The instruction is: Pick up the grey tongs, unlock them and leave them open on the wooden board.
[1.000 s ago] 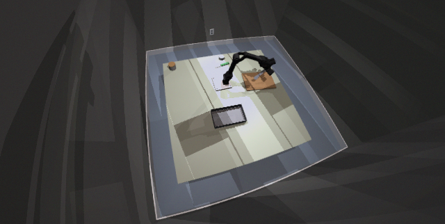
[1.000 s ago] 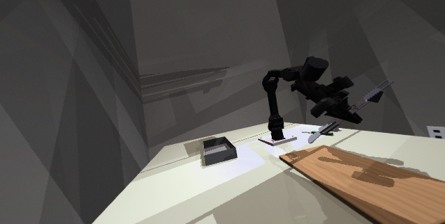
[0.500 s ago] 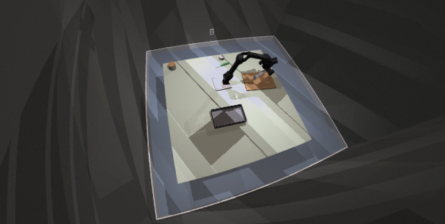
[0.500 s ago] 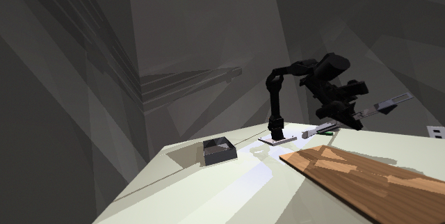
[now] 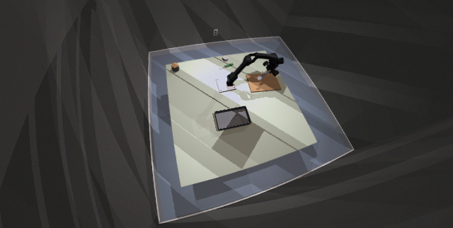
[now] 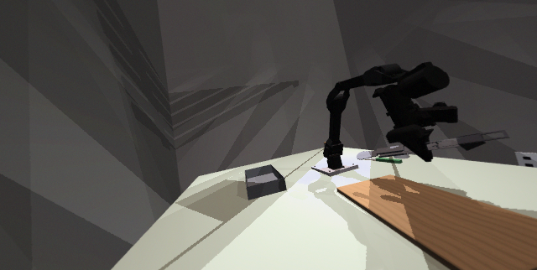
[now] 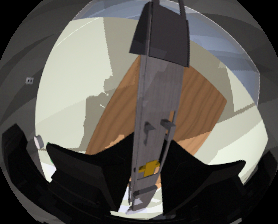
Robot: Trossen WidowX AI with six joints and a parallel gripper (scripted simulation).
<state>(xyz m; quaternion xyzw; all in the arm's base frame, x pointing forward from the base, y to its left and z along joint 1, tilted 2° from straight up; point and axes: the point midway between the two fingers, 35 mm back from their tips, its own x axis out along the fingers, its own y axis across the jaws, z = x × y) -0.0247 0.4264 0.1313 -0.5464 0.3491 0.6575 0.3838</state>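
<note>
Right now the wooden board is 12 cm below my gripper tip, 4 cm to the right of it and 3 cm ahead of it. Round my gripper tip: small white disc (41 cm to the right, 36 cm behind, 11 cm below); roasting tin (47 cm to the right, 43 cm ahead, 10 cm below).
</note>
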